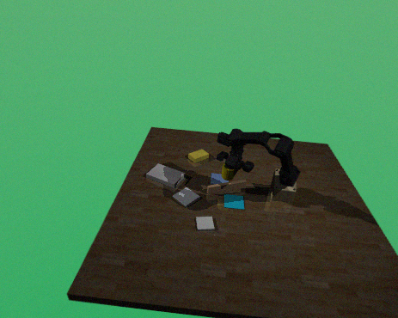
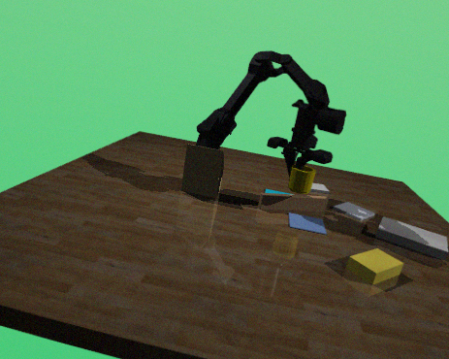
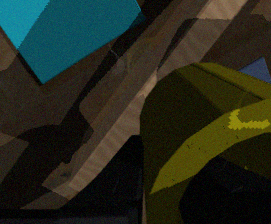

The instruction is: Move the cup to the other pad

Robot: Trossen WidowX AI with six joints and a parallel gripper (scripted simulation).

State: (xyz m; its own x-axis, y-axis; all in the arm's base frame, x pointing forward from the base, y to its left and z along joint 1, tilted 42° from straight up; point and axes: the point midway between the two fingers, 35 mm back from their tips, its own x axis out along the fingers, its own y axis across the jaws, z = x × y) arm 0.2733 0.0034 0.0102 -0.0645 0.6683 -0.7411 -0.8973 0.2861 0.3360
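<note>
Right now my gripper tip is 110 mm above the cyan pad, 90 mm to the right of it and 20 mm past it. From my gripper tip the other things lie so: yellow cup (20 mm ahead, 10 mm to the right).
</note>
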